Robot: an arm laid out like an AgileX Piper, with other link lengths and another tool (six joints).
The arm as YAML. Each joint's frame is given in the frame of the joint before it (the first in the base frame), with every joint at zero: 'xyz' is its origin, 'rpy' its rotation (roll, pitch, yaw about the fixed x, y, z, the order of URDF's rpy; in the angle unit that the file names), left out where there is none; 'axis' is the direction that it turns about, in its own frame. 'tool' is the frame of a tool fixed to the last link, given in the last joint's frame.
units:
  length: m
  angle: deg
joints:
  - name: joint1
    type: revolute
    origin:
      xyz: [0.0, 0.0, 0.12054]
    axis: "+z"
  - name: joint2
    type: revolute
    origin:
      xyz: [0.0, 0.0, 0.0]
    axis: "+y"
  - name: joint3
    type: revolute
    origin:
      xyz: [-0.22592, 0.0, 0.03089]
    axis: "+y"
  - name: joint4
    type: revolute
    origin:
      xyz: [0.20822, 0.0, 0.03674]
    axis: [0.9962, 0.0, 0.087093]
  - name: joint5
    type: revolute
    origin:
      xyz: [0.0, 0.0, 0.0]
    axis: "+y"
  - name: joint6
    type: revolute
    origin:
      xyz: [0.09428, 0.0, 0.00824]
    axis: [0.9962, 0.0, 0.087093]
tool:
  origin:
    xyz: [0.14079, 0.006, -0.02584]
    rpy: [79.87, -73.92, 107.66]
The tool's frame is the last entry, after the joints.
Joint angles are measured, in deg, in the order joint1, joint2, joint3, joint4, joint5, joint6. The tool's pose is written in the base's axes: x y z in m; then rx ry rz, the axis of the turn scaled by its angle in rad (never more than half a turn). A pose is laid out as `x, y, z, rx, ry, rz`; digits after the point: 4 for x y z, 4 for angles.
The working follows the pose.
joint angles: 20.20 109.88 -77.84 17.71 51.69 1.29
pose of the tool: 0.2723, 0.1739, 0.0182, -2.6570, -0.6019, -0.2083
Where each joint sits with the arm in this pose, in the base's axes (m; each line is computed from the numbers above, not from the rounded line before):
joint1: 0.0000 0.0000 0.1205
joint2: 0.0000 0.0000 0.1205
joint3: 0.0994 0.0366 0.3225
joint4: 0.2833 0.1042 0.2432
joint5: 0.2833 0.1042 0.2432
joint6: 0.2944 0.1324 0.1535
the tool: 0.2723 0.1739 0.0182

